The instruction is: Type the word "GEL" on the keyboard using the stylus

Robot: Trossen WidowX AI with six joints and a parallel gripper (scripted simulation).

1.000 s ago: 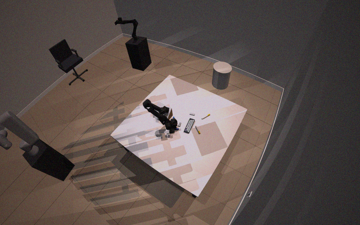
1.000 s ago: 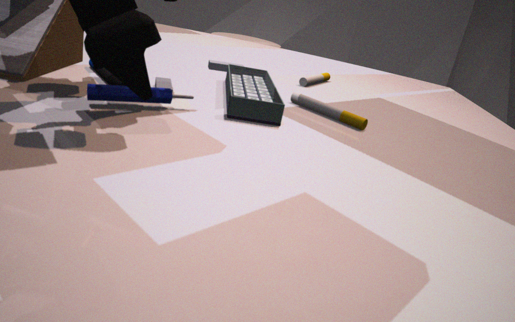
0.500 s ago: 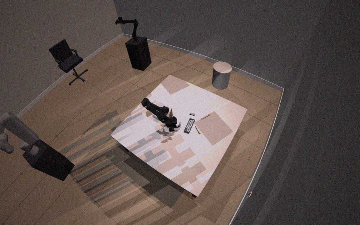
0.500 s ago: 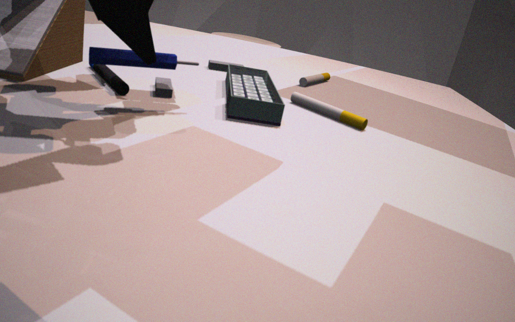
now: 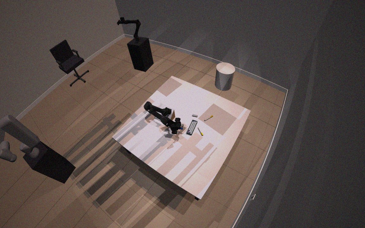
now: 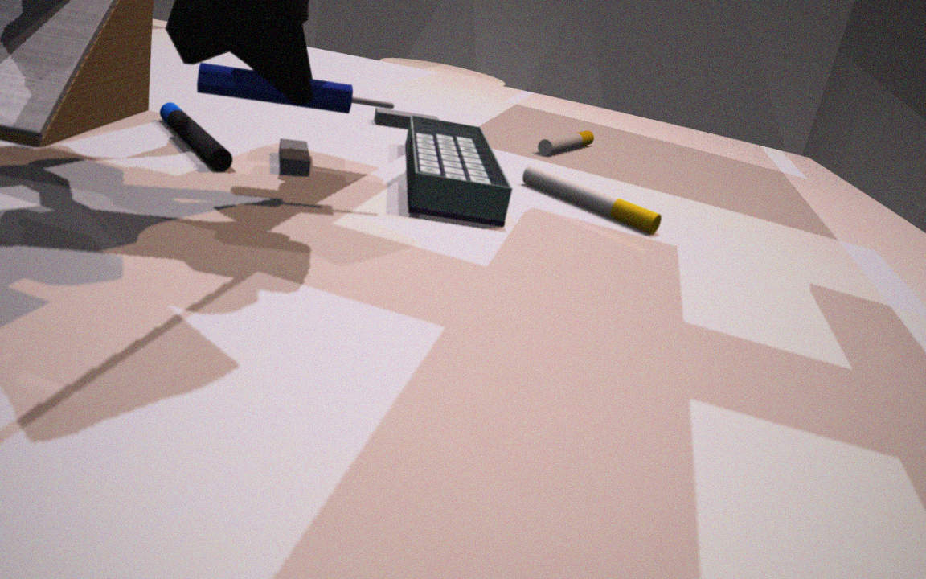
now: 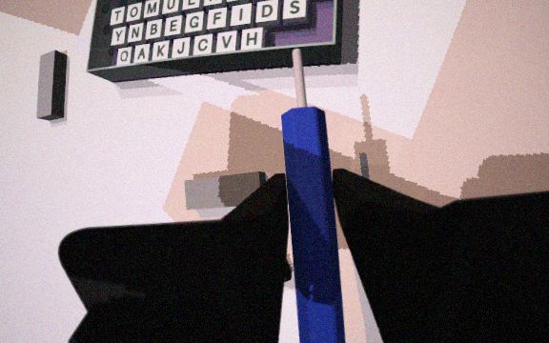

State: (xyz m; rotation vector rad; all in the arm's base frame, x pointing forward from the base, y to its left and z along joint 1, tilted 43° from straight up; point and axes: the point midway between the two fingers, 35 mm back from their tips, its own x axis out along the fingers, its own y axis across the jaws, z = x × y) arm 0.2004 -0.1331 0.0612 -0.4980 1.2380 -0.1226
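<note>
Right now my gripper tip is 50 mm short of the stylus tip and 10 mm to the right of it. From my gripper tip the other things lie so: L key: 120 mm ahead, 110 mm to the left, 50 mm below; then G key: 100 mm to the left, 100 mm ahead, 50 mm below; then blue stylus: 10 mm ahead.
</note>
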